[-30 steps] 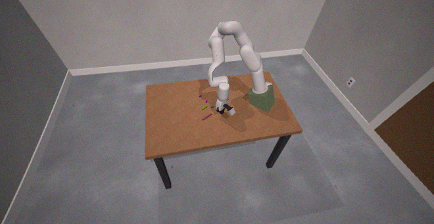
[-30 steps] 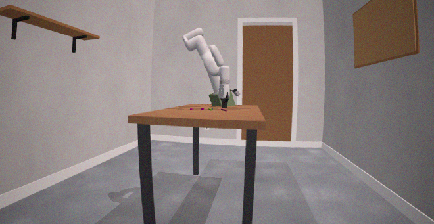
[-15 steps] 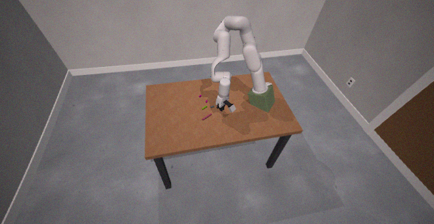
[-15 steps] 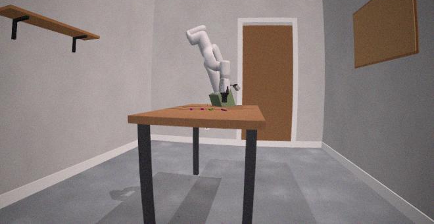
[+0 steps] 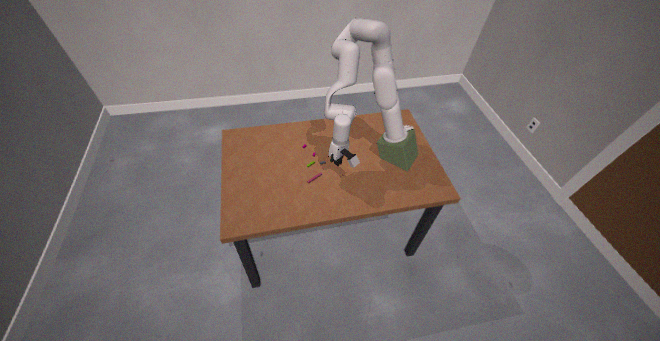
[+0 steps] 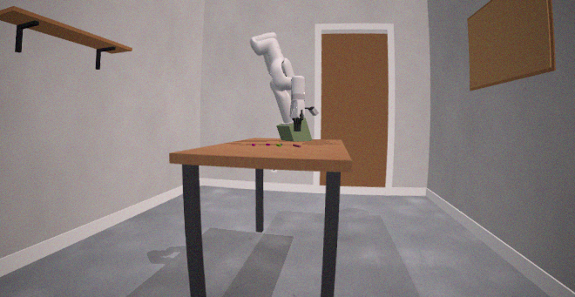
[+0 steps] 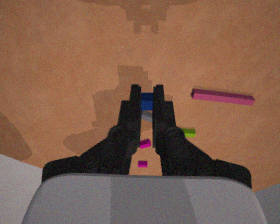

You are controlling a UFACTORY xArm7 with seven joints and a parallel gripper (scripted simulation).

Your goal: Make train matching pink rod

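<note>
Right now my hand is 60 mm short of the grey rod, 80 mm to the left of it and 90 mm above it. Round my hand: lime rod (120 mm ahead, 80 mm to the right, 90 mm below); pink rod (120 mm ahead, 10 mm to the left, 90 mm below); blue rod (20 mm below).
</note>
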